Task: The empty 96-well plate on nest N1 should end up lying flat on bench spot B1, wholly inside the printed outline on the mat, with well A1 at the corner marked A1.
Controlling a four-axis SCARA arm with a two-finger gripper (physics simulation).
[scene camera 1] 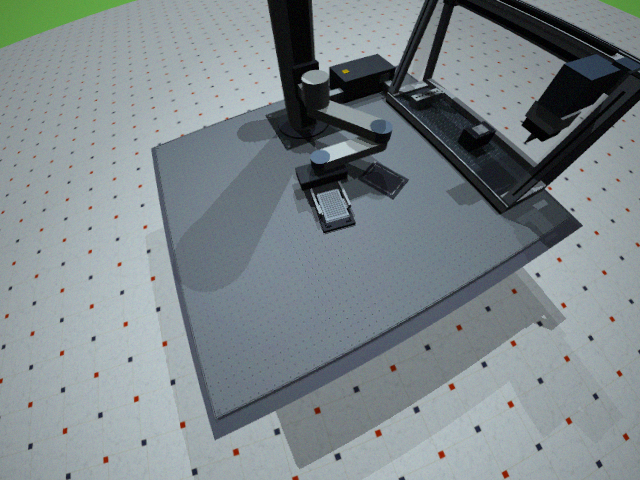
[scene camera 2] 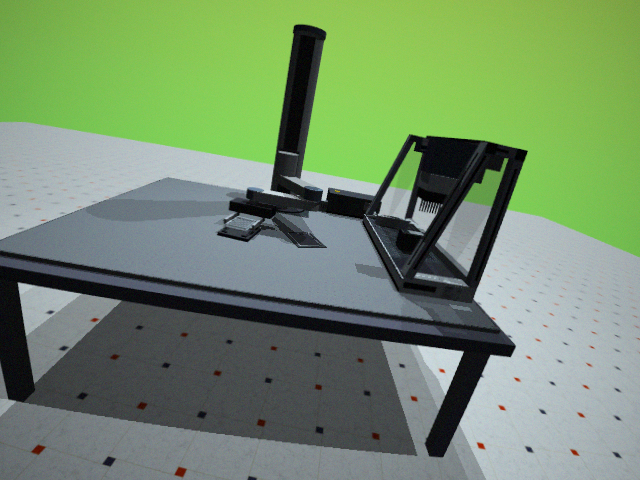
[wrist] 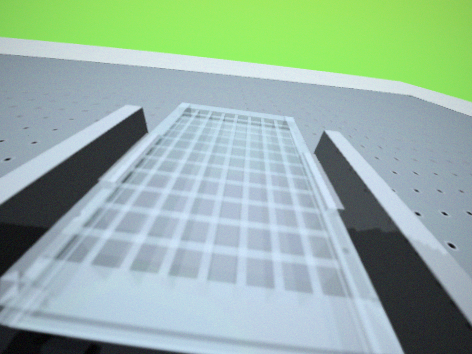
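Seen in the pictures: gripper, between the fingertips: (scene camera 1: pixel 335 210) (scene camera 2: pixel 238 224) (wrist: pixel 232 134); arm's base, origin of its link: (scene camera 1: pixel 303 123) (scene camera 2: pixel 281 208).
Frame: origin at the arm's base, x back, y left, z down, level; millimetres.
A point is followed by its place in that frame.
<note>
The clear 96-well plate (scene camera 1: pixel 331 204) {x -537, y -124, z -55 mm} (scene camera 2: pixel 242 222) {x -540, y -115, z -55 mm} (wrist: pixel 215 200) {x -510, y -114, z -56 mm} is level between the two fingers of my gripper (scene camera 1: pixel 333 208) {x -566, y -123, z -53 mm} (scene camera 2: pixel 239 225) {x -566, y -123, z -53 mm} (wrist: pixel 232 134) {x -566, y -123, z -53 mm}, which is shut on its long sides. It hangs a little above the dark nest N1 (scene camera 1: pixel 339 226) {x -617, y -133, z -25 mm} (scene camera 2: pixel 238 236) {x -620, y -111, z -25 mm}, whose front edge shows past the plate. The dark rectangle of bench spot B1 (scene camera 1: pixel 385 179) {x -502, y 143, z -15 mm} (scene camera 2: pixel 306 239) {x -494, y 146, z -15 mm}, with its pale printed outline, lies on the mat to the right of the nest in both scene views. The A1 mark and well A1 are too small to make out.
The arm's column (scene camera 1: pixel 298 67) {x -99, y -31, z -327 mm} (scene camera 2: pixel 300 103) {x -77, y 15, z -552 mm} stands behind the nest. A black box with a yellow mark (scene camera 1: pixel 361 74) {x 57, y 355, z -128 mm} (scene camera 2: pixel 348 202) {x 34, y 363, z -93 mm} is at the back. A framed machine with a dark deck (scene camera 1: pixel 439 149) {x -473, y 448, z -26 mm} (scene camera 2: pixel 385 253) {x -607, y 451, z -51 mm} and a hanging pipetting head (scene camera 1: pixel 573 93) {x -764, y 465, z -457 mm} (scene camera 2: pixel 447 160) {x -778, y 511, z -439 mm} stands at the right.
</note>
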